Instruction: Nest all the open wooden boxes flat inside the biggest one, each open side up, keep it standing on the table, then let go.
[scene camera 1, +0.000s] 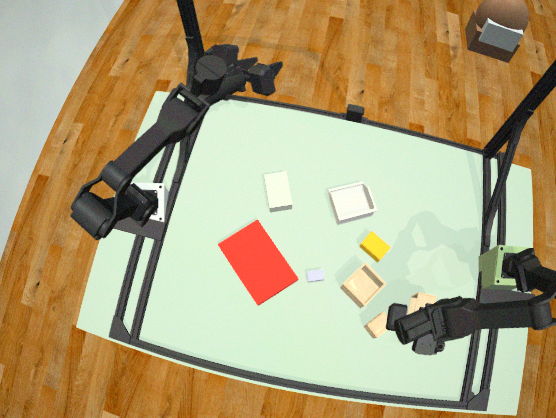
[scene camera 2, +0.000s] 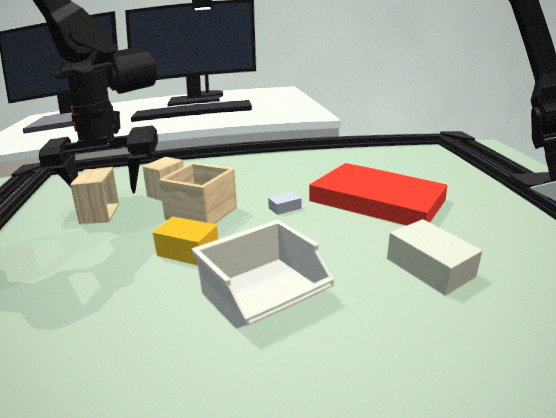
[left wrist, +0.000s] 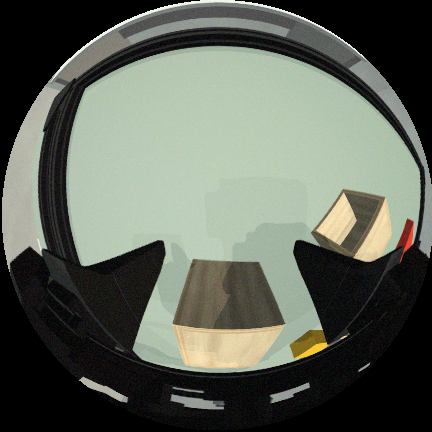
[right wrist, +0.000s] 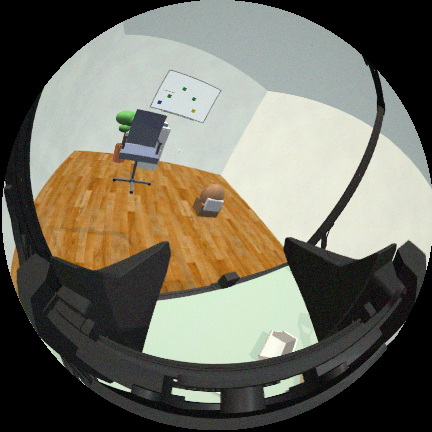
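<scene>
The biggest wooden box stands open side up. A second wooden box lies on its side, its opening sideways. A smaller wooden box also lies on its side, its opening showing in the left wrist view. My left gripper is open and points down by the second box, which shows between its fingers, not gripped. In scene camera 1 it partly hides that box. My right gripper is open and empty, high past the table's far edge.
A yellow block lies beside the biggest box. A white bin, a small lavender block, a red slab and a pale block stand farther off.
</scene>
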